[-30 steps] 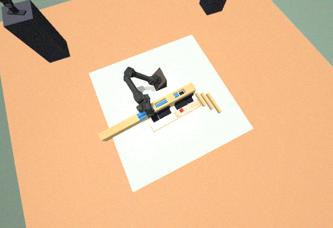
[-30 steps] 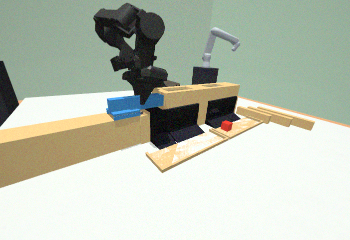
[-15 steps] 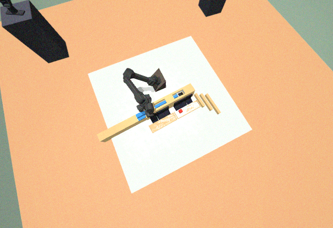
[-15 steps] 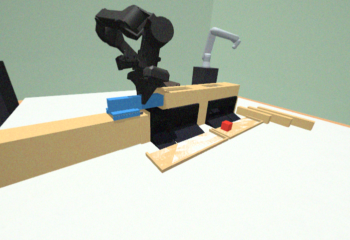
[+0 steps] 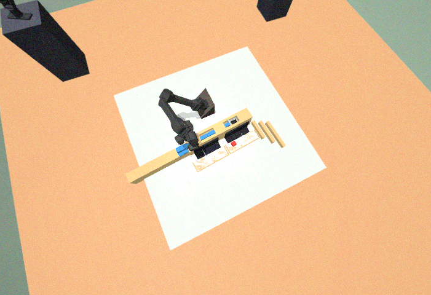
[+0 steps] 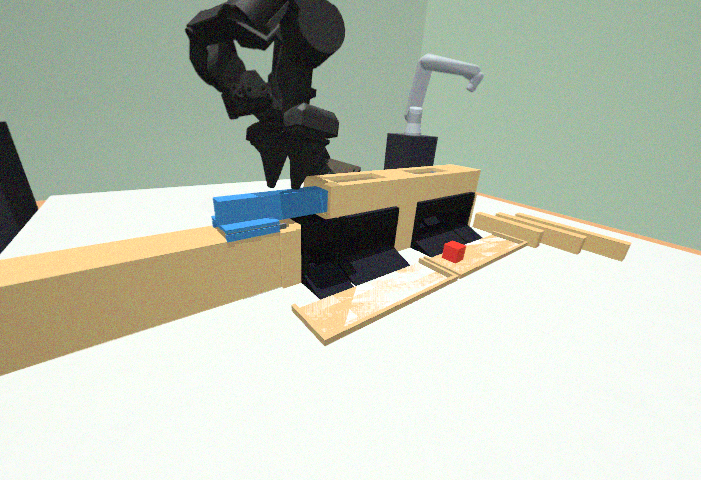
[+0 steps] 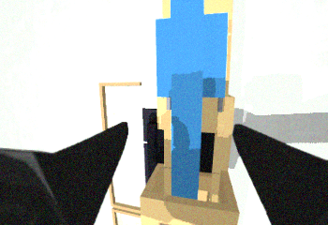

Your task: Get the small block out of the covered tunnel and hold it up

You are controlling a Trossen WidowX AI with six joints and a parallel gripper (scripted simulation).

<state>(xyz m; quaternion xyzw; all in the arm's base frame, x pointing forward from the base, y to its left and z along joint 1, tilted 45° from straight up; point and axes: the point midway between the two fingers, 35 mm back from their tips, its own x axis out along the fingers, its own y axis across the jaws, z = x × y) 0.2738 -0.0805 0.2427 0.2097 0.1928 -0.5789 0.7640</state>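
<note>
The small red block is 80 mm ahead of my gripper tip, 330 mm to the left of it and 140 mm below it. Also, from my gripper tip: shallow wooden tray: 120 mm ahead, 270 mm to the left, 160 mm below; then tan covered tunnel: 10 mm ahead, 50 mm to the left, 80 mm below.
</note>
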